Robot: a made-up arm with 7 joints.
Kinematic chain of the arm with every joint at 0, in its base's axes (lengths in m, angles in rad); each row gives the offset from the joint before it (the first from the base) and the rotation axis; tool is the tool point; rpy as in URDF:
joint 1: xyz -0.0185 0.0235 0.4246 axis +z
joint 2: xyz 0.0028 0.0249 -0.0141 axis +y
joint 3: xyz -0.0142 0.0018 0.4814 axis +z
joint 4: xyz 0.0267 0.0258 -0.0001 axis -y
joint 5: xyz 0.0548 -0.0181 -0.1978 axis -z
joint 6: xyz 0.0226 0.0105 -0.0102 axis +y
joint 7: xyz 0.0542 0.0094 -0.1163 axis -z
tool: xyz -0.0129 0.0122 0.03 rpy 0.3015 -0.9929 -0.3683
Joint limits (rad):
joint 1: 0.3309..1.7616
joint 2: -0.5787..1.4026
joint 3: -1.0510..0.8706
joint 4: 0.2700..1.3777
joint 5: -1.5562..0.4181
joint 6: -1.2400..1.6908
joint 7: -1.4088..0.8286
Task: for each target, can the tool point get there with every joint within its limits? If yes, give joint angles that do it. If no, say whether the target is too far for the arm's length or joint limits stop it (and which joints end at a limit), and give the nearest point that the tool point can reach.
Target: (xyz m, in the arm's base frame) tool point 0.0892 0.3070 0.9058
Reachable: yes | joints 0.6499 -0.0219 0.1402 1.0230 -0.4516 -0.8797 0.5297
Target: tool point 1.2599 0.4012 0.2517
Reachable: no: too far | nearest point 0.6217 0.2254 0.3306 | short by 0.667 m
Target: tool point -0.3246 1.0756 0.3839
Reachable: no: too far | nearest point -0.2109 0.6848 0.3938 | short by 0.407 m
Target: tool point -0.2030 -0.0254 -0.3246
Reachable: no: joint limits stop it (at a limit: joint 1, joint 2, joint 5, joint 7) | nearest point -0.1625 0.3117 0.2033 | short by 0.628 m
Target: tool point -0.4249 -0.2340 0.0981
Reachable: no: joint limits stop it (at a limit: joint 1, joint 2, joint 4, joint 5, joint 7) | nearest point -0.2670 0.2147 0.3369 | short by 0.532 m
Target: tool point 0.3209 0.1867 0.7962
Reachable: yes | joints 0.4464 0.2045 -0.4753 1.1153 -1.1609 -0.8135 -1.1220
